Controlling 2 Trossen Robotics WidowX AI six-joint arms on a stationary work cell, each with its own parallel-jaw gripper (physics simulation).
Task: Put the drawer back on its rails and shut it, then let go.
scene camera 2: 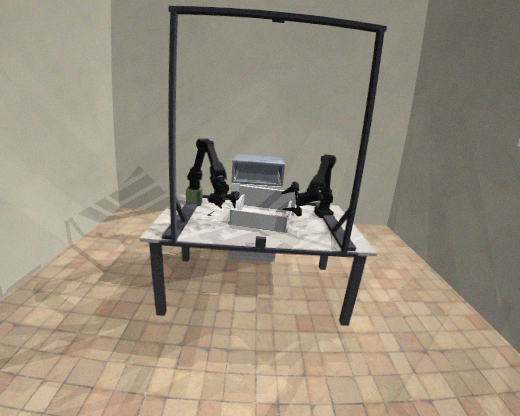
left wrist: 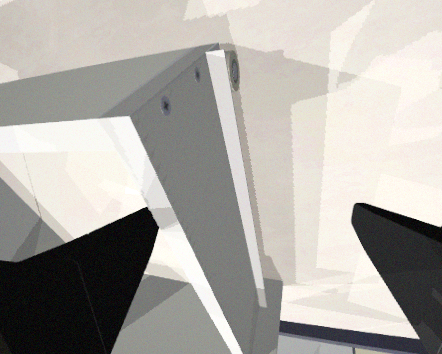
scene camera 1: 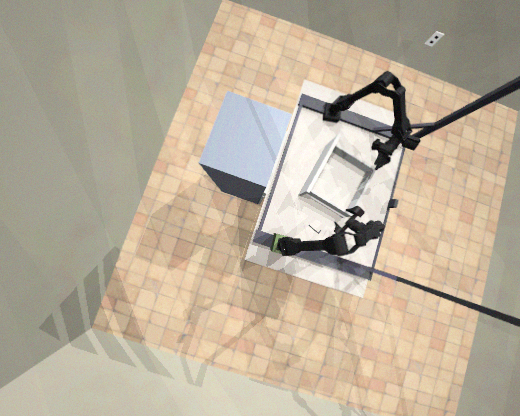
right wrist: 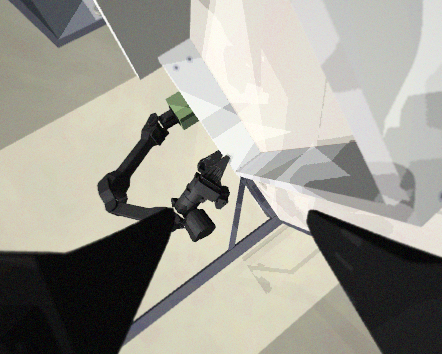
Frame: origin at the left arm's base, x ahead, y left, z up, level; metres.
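Where they show: left gripper, fingertip midpoint: point(scene camera 2: 228, 208) point(left wrist: 254, 213) point(scene camera 1: 340, 215) point(right wrist: 226, 152); right gripper, fingertip midpoint: point(scene camera 2: 281, 201) point(scene camera 1: 375, 167) point(right wrist: 239, 214); left arm's base, origin of the base link: point(scene camera 2: 194, 188) point(scene camera 1: 283, 245) point(right wrist: 175, 115); right arm's base, origin of the base link: point(scene camera 2: 324, 209) point(scene camera 1: 333, 110).
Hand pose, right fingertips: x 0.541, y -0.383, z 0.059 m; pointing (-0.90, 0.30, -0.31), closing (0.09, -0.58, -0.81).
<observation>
Things, the pixels of their top centre, and the offset from my right fingertips. "*": a spot on its surface instead. Level surfaces: height alone.
- blue-grey cabinet, middle of its top: point(scene camera 1: 246, 137) point(scene camera 2: 258, 158) 0.088 m back, 0.710 m left, 0.116 m up
- drawer's taller front panel, surface spot: point(scene camera 1: 319, 167) * 0.081 m back, 0.299 m left, 0.015 m down
- green block, middle of its top: point(right wrist: 175, 115) point(scene camera 1: 283, 245) point(scene camera 2: 194, 188) 0.541 m back, 0.383 m left, 0.059 m down
- small black L-shaped thing, middle of its top: point(scene camera 1: 315, 227) point(scene camera 2: 212, 213) 0.398 m back, 0.196 m left, 0.163 m down
- table, its level: 0.168 m down
- small black box, middle of its top: point(scene camera 2: 261, 237) point(scene camera 1: 396, 203) 0.127 m back, 0.242 m right, 0.110 m down
The white-grey open drawer point(scene camera 1: 325, 204) point(scene camera 2: 257, 220) point(left wrist: 192, 165) point(right wrist: 210, 107) lies on the table, apart from the blue-grey cabinet point(scene camera 1: 245, 130) point(scene camera 2: 257, 158), whose opening is empty in scene camera 2. The drawer's taller front panel point(scene camera 1: 319, 167) faces the cabinet. My left gripper point(scene camera 1: 346, 219) point(scene camera 2: 227, 200) point(left wrist: 254, 213) is open above one side wall; in the left wrist view that wall and its metal rail show between the fingers. My right gripper point(scene camera 1: 377, 159) point(scene camera 2: 288, 199) point(right wrist: 239, 214) is open by the drawer's opposite side, near a back corner. Contact is unclear.
A green block point(scene camera 1: 277, 242) point(scene camera 2: 194, 196) point(right wrist: 182, 110) sits under the left arm's base. A small black L-shaped thing point(scene camera 1: 314, 229) point(scene camera 2: 211, 213) lies on the table point(scene camera 2: 320, 235) beside the drawer. A dark frame point(scene camera 2: 173, 125) rises from the table. A small black box point(scene camera 1: 393, 203) point(scene camera 2: 260, 242) is at the table's edge.
</observation>
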